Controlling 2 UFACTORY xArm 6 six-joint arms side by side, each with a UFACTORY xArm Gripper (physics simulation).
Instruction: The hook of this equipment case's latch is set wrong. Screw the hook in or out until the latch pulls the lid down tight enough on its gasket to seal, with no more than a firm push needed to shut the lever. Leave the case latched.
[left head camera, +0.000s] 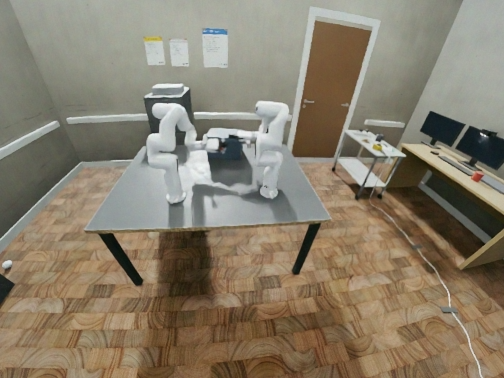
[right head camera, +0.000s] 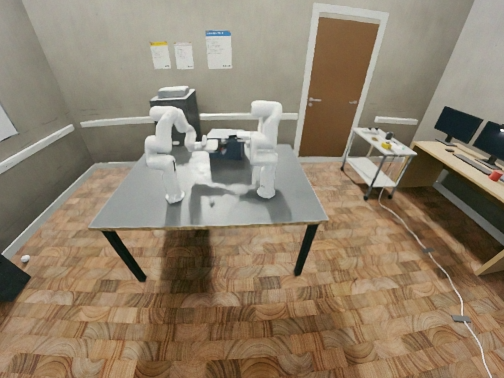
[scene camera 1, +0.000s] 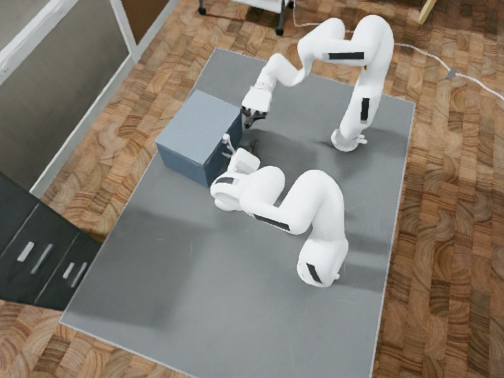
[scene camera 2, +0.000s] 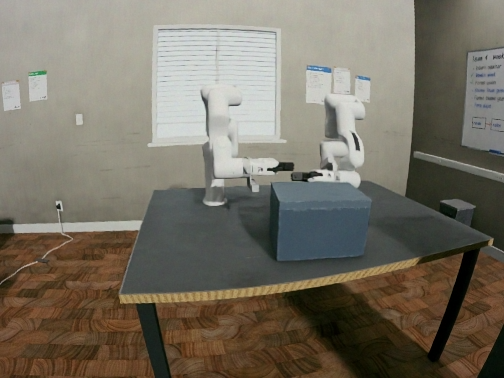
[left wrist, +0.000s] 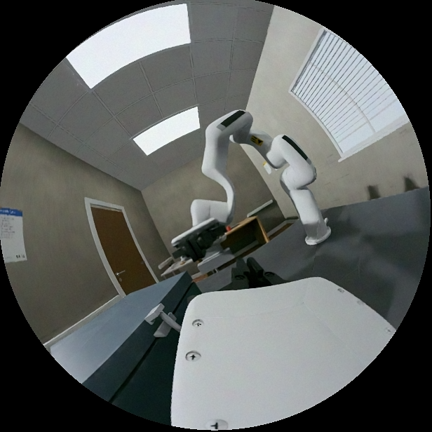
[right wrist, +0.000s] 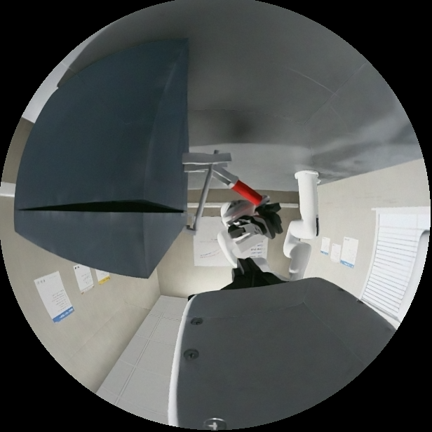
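Where they show: left gripper, fingertip midpoint: (left head camera: 227, 144) (right head camera: 226, 144) (scene camera 1: 256, 139) (scene camera 2: 291, 176); right gripper, fingertip midpoint: (left head camera: 228, 136) (right head camera: 227, 136) (scene camera 1: 247, 126) (scene camera 2: 293, 166); left arm's base, link origin: (left head camera: 176, 196) (right head camera: 175, 196); right arm's base, link origin: (left head camera: 268, 192) (right head camera: 266, 192) (scene camera 1: 344, 140) (scene camera 2: 215, 201).
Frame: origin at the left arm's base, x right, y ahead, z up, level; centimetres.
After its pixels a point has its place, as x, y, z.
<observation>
The blue-grey equipment case (scene camera 1: 195, 127) {35.9, 58.9, 20.7} (scene camera 2: 322, 225) {41.2, 68.3, 12.6} (right wrist: 110, 125) stands on the table. A dark gap shows between its body and lid (right wrist: 115, 235). The latch bracket (right wrist: 207, 160) sits on the body front. The hook rod (right wrist: 202, 200) reaches to the lid's catch (right wrist: 190, 220); whether it is engaged I cannot tell. The lever's red grip (right wrist: 246, 192) sticks outward from the case, unlatched. My left gripper (scene camera 1: 254, 146) {37.6, 34.5, 20.2} (left wrist: 243, 268) (right wrist: 274, 225) is slightly open, just beyond the grip's end. My right gripper (scene camera 1: 250, 120) {39.0, 38.7, 25.3} (scene camera 2: 288, 166) {39.0, 38.7, 25.3} (right wrist: 242, 268) is shut and empty, beside the case front.
The grey table (scene camera 1: 175, 280) {-19.1, 49.5, 0.0} (scene camera 2: 200, 265) {78.3, 61.2, 0.0} carries both arms and the case. A dark cabinet (left head camera: 170, 107) (scene camera 1: 30, 250) stands behind the table. A white trolley (left head camera: 358, 170) stands at the right, near a wooden desk (left head camera: 450, 165). The two grippers are close together.
</observation>
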